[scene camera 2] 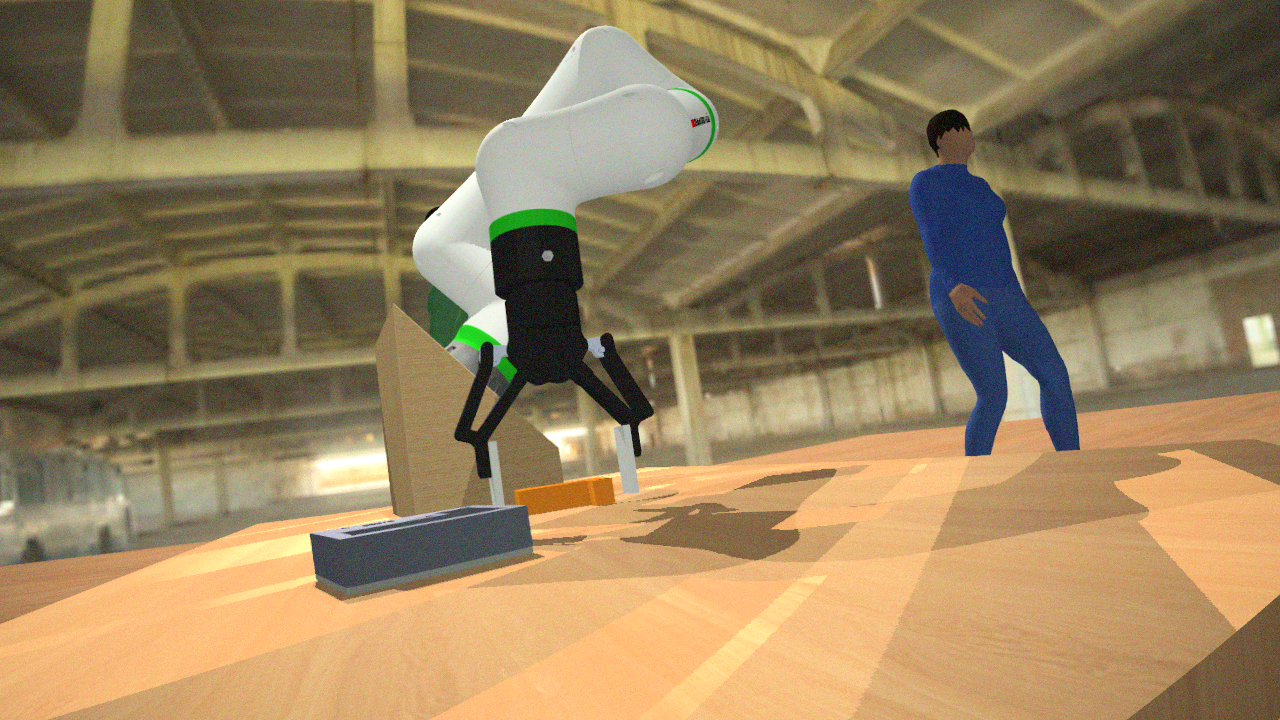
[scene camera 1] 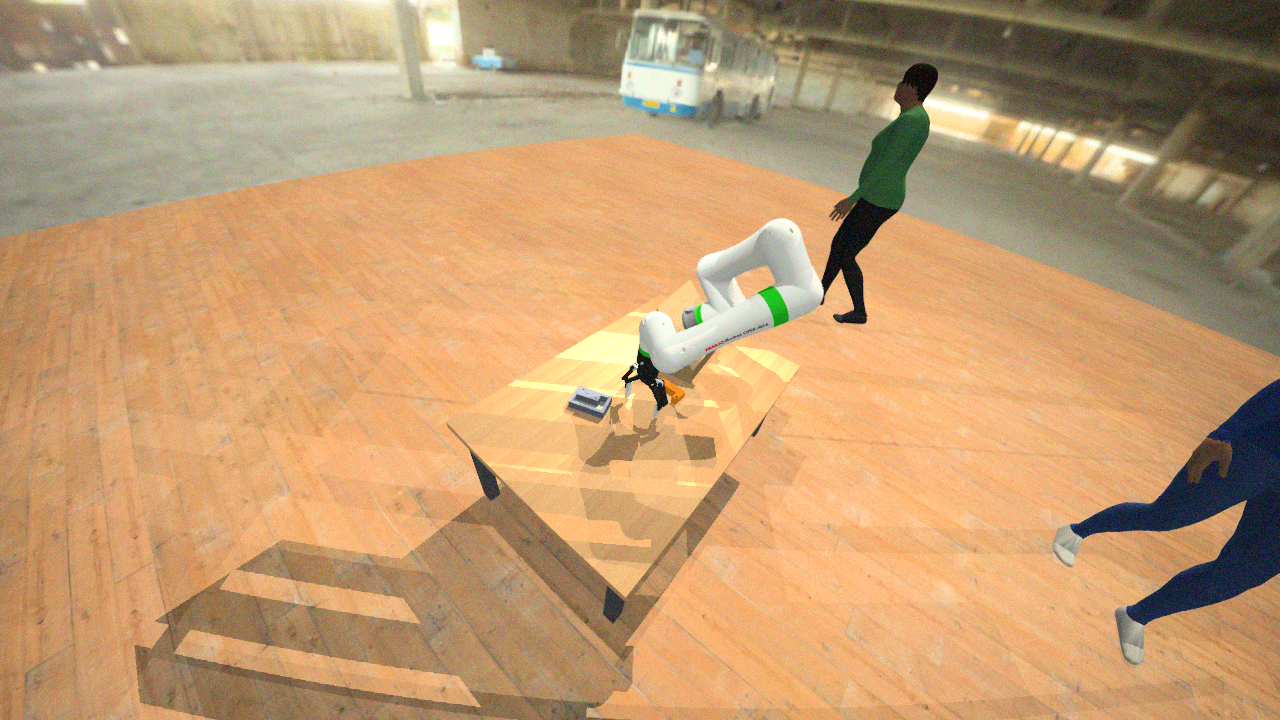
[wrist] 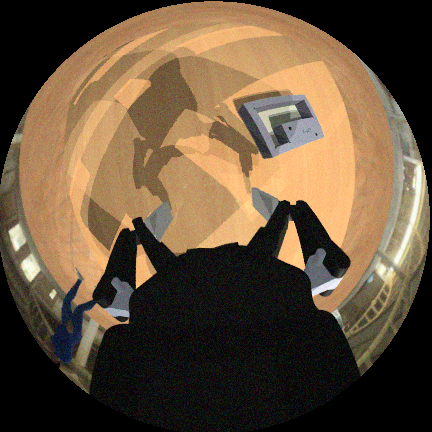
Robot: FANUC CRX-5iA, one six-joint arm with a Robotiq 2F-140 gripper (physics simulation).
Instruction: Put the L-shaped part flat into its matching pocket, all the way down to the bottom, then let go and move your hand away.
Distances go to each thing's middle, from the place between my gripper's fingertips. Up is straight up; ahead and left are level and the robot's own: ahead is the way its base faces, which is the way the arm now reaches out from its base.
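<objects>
Orange L-shaped part [scene camera 2: 598, 491]: 20 mm to the left of my hand and 140 mm behind it. Grey pocket block [scene camera 1: 590, 402]: 140 mm to the right of my hand and 140 mm ahead of it.
</objects>
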